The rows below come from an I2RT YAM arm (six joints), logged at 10 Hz.
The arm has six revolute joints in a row. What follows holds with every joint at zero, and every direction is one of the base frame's. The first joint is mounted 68 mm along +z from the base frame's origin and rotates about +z. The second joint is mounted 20 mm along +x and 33.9 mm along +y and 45.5 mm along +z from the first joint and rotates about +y. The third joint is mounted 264 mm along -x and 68.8 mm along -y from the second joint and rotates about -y. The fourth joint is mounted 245 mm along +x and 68.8 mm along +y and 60 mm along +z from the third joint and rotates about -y. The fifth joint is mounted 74 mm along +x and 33.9 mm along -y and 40.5 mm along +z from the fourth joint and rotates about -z. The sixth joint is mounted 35.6 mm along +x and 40.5 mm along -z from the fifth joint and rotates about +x. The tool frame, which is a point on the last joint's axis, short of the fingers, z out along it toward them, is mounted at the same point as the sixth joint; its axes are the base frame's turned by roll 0, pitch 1.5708 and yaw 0 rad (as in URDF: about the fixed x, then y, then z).
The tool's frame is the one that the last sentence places.
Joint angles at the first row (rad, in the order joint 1, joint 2, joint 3, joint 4, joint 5, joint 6):
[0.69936, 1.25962, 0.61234, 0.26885, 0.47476, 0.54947]
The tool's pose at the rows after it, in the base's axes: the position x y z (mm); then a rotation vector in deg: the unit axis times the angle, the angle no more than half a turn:
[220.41, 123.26, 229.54, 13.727, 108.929, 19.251]
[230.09, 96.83, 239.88, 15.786, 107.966, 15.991]
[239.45, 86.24, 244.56, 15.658, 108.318, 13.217]
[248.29, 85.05, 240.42, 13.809, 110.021, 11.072]
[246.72, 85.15, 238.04, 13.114, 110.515, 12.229]
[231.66, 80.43, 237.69, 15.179, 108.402, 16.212]
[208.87, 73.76, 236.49, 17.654, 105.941, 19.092]
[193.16, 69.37, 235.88, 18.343, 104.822, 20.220]
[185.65, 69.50, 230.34, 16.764, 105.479, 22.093]
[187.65, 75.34, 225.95, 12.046, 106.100, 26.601]
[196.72, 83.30, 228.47, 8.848, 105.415, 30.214]
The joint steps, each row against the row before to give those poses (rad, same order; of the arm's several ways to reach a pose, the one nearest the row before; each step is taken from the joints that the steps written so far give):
[-0.13212, -0.09159, -0.04474, -0.03232, -0.05615, -0.02225]
[-0.11752, -0.03515, 0.01851, -0.03793, -0.05021, -0.04683]
[-0.05665, 0.01558, 0.03092, -0.02162, -0.02305, -0.04187]
[-0.01900, 0.04404, 0.01947, -0.00228, -0.01472, -0.03950]
[-0.00027, -0.00408, -0.01052, 0.00300, -0.02181, 0.00197]
[0.00175, -0.07822, -0.06112, 0.02319, -0.01982, 0.04874]
[0.01101, -0.12341, -0.07847, -0.00463, 0.00829, 0.04806]
[0.01038, -0.09212, -0.04419, -0.02916, 0.00795, 0.01629]
[0.01036, -0.03638, -0.03297, -0.00491, -0.02851, 0.00098]
[0.00741, 0.02653, -0.01503, 0.05604, -0.08866, -0.01716]
[0.00707, 0.06357, 0.02058, 0.06991, -0.06033, -0.00838]

